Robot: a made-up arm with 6 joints.
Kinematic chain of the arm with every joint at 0, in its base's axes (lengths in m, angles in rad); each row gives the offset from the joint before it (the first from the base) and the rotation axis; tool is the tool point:
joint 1: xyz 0 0 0.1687 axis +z
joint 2: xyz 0 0.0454 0 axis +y
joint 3: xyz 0 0 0.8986 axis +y
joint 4: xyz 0 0 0.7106 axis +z
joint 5: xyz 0 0 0 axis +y
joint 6: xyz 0 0 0.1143 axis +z
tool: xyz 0 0 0
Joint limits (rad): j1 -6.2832..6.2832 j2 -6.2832..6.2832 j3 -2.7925..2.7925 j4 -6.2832..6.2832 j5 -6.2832..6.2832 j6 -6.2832..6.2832
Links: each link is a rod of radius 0.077 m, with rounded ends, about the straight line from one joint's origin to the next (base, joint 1, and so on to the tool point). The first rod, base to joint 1, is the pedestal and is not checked.
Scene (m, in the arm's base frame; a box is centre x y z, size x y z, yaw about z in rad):
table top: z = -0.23
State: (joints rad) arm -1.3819 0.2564 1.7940 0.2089 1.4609 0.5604
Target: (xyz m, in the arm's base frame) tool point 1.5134 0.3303 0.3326
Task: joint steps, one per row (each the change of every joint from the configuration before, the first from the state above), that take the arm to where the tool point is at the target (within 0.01 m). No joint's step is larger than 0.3 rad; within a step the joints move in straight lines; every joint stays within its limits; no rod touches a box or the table.
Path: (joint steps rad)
1: 0.2578 0.1420 -0.1896 0.0234 -0.0806 0.0000
2: 0.2577 0.1420 -0.1895 0.0235 -0.0807 0.0000
3: 0.2578 0.1421 -0.1896 0.0234 -0.0806 0.0000
4: 0.2577 0.1420 -0.1896 0.0234 -0.0807 0.0000
5: 0.2578 0.1420 -0.1896 0.0235 -0.0806 0.0000
6: 0.2577 0.1420 -0.1895 0.0234 -0.0806 0.0000

